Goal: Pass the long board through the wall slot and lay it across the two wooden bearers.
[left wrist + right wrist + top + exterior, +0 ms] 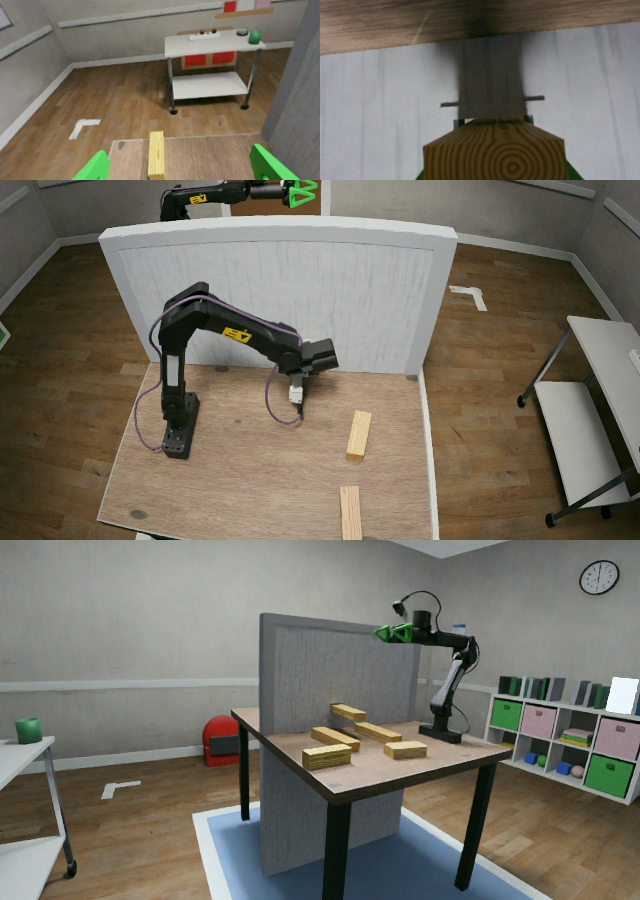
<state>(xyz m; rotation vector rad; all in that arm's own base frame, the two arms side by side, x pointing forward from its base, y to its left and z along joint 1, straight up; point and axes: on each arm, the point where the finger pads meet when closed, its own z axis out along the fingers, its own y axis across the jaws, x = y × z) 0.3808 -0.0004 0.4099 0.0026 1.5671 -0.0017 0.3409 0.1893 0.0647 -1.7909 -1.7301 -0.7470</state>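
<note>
My left gripper is now 3 cm past the long board, 28 cm to the left of it and 34 cm above it.
</note>
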